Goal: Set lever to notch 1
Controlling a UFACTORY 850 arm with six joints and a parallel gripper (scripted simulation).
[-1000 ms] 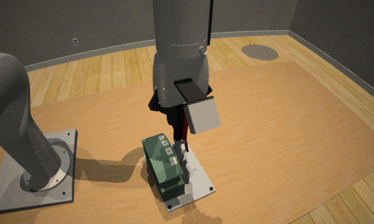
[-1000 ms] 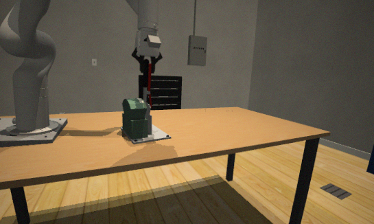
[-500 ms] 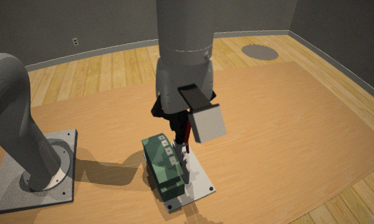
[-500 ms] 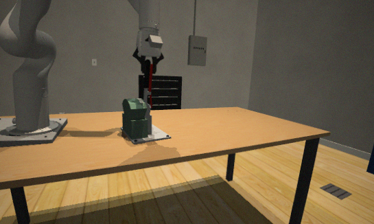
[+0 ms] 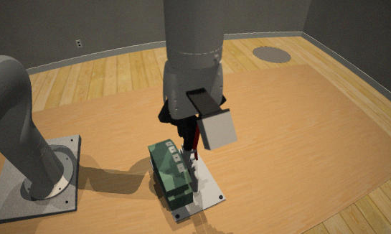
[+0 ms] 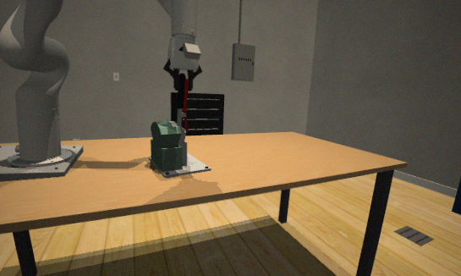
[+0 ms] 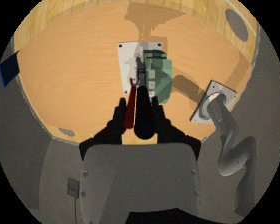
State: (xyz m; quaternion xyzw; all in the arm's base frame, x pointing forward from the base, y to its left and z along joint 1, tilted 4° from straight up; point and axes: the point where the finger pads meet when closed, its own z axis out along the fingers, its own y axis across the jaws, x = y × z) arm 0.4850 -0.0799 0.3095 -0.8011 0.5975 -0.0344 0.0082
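The red bar lies 10 mm ahead of my hand, 20 mm to the left of it and 110 mm below it.
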